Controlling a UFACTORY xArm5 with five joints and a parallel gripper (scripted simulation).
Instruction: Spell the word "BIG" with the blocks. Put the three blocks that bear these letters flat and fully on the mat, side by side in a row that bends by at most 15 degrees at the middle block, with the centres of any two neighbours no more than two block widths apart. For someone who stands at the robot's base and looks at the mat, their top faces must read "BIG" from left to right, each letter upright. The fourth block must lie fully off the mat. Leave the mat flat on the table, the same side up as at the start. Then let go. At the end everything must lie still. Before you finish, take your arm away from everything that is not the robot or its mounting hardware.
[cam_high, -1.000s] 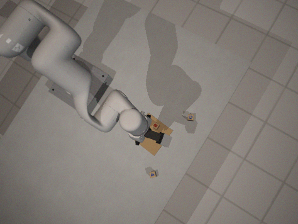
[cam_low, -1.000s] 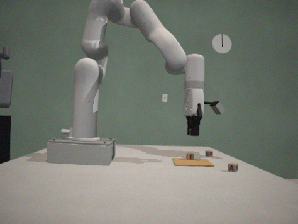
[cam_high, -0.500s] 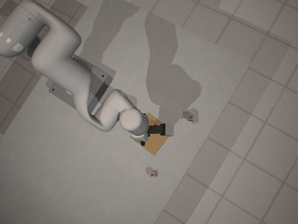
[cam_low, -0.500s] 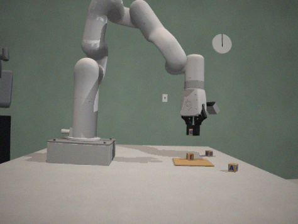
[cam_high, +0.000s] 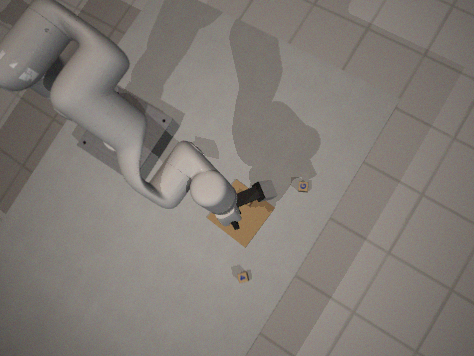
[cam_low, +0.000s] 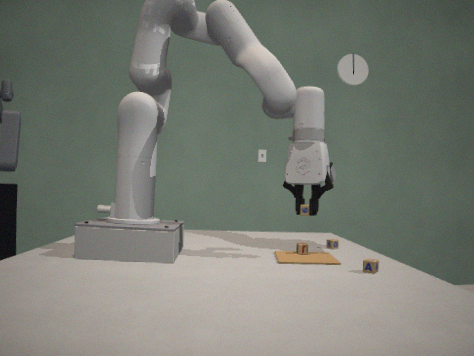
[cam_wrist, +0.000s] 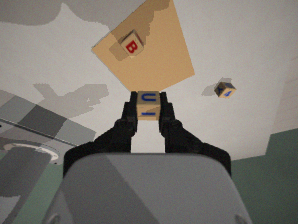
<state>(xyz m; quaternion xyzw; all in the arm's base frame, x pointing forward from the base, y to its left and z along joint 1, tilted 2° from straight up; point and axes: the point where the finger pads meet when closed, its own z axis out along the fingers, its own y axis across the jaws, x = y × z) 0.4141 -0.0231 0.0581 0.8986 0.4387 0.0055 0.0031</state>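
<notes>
The mat is 120 mm below my hand.
</notes>
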